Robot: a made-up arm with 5 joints.
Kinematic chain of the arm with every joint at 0, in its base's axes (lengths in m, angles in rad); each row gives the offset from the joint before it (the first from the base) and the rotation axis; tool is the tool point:
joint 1: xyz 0 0 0.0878 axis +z
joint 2: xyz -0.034 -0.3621 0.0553 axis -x
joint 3: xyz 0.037 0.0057 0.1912 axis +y
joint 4: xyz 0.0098 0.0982 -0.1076 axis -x
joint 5: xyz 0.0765 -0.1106 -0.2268 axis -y
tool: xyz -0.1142 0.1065 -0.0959
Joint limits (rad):
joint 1: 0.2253..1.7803
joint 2: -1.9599..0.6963
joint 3: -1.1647..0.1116
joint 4: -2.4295..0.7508
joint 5: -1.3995..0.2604
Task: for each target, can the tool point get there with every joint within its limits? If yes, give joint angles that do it. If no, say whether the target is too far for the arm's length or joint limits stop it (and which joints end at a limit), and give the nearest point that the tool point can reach.
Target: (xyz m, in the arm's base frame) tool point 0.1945 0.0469 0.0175
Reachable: yes | joints 0.7210 -0.2712 -0.4596 -0.3815 0.1298
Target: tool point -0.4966 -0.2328 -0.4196
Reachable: no: joint limits stop it (at a limit: joint 1, joint 2, joint 3) | nearest point -0.0265 -0.1970 -0.1621 | short by 0.537 m
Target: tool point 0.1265 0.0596 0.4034
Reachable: yes | joints 1.3384 -0.7442 -0.7604 -1.3061 -0.4134
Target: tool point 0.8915 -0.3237 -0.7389
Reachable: no: too far | nearest point 0.4227 -0.1535 -0.1294 | short by 0.788 m
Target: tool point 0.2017 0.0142 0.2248
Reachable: yes | joints 1.4872 -0.9409 -0.2942 -0.3642 -1.0687
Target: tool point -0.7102 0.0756 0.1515
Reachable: no: joint limits stop it (at a limit: joint 3, joint 4, joint 5) | nearest point -0.1487 0.0158 0.1486 | short by 0.565 m
